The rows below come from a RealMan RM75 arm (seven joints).
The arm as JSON. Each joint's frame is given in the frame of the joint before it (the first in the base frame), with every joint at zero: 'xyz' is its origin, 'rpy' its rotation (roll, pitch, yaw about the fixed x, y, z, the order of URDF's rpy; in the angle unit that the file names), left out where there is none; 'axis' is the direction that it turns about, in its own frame. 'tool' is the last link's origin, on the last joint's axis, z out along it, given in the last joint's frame.
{
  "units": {
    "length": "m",
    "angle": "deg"
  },
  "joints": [
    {
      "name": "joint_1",
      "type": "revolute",
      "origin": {
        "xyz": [
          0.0,
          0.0,
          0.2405
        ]
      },
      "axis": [
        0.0,
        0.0,
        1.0
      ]
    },
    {
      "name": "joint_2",
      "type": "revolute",
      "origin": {
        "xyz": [
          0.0,
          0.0,
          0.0
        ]
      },
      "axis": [
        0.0,
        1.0,
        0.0
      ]
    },
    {
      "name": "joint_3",
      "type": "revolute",
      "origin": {
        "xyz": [
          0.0,
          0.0,
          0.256
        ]
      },
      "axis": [
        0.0,
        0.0,
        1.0
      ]
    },
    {
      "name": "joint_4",
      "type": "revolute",
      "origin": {
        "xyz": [
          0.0,
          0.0,
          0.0
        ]
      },
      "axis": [
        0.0,
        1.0,
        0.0
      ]
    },
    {
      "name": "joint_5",
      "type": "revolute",
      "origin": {
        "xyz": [
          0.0,
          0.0,
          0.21
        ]
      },
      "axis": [
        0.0,
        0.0,
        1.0
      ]
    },
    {
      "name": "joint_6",
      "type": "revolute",
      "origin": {
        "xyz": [
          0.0,
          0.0,
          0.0
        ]
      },
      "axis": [
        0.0,
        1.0,
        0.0
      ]
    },
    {
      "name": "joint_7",
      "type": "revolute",
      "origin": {
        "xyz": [
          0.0,
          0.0,
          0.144
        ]
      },
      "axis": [
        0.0,
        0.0,
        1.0
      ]
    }
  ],
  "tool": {
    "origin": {
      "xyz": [
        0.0,
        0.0,
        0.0
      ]
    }
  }
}
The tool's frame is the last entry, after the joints.
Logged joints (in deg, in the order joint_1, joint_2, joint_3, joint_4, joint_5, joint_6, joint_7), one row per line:
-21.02 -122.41 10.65 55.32 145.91 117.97 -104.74
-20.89 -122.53 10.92 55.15 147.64 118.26 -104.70
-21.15 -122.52 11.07 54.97 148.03 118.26 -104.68
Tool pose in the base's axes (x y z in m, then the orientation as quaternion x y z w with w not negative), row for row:
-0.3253 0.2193 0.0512 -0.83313 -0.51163 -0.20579 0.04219
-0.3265 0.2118 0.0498 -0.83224 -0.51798 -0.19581 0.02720
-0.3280 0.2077 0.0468 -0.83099 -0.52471 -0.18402 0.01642
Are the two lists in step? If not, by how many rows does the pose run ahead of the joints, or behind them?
The pose runs 1 row behind the joints: the pose in row i belongs to the joints in row i - 1.
